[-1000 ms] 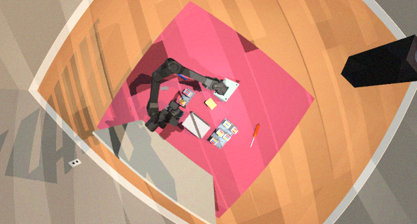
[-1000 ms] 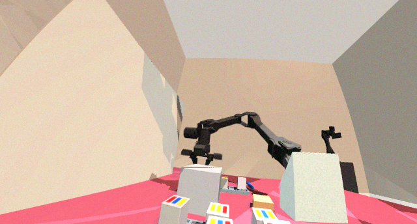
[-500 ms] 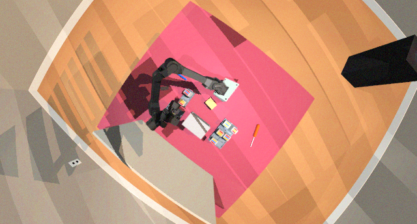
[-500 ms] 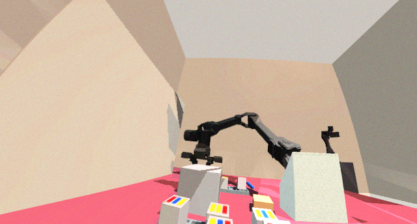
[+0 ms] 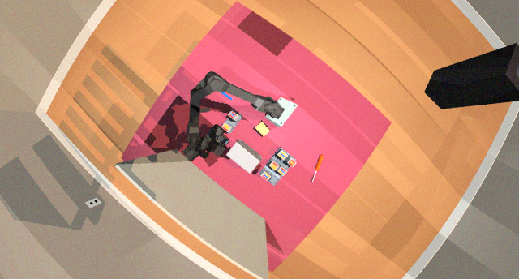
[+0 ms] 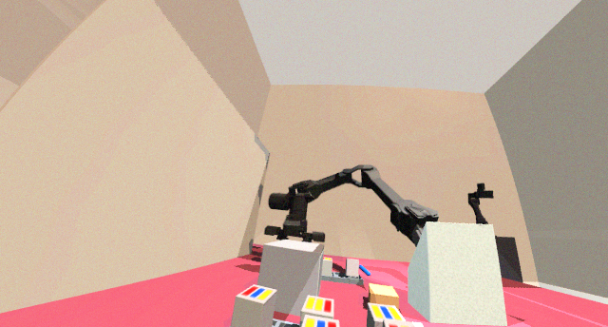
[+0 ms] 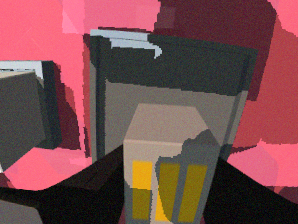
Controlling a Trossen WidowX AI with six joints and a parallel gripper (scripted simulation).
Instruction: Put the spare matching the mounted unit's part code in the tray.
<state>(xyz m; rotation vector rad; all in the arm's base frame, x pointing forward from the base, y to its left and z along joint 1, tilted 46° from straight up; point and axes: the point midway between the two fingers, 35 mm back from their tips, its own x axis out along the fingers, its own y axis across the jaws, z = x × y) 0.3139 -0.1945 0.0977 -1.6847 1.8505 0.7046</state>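
Right now the grey spare block is 2 cm above my gripper tip. The rest, counted from my gripper tip: blue pen (25 cm behind, 12 cm to the right, 2 cm below); flat grey tray (2 cm below); white mounted unit (20 cm to the left, 3 cm behind, 3 cm above).
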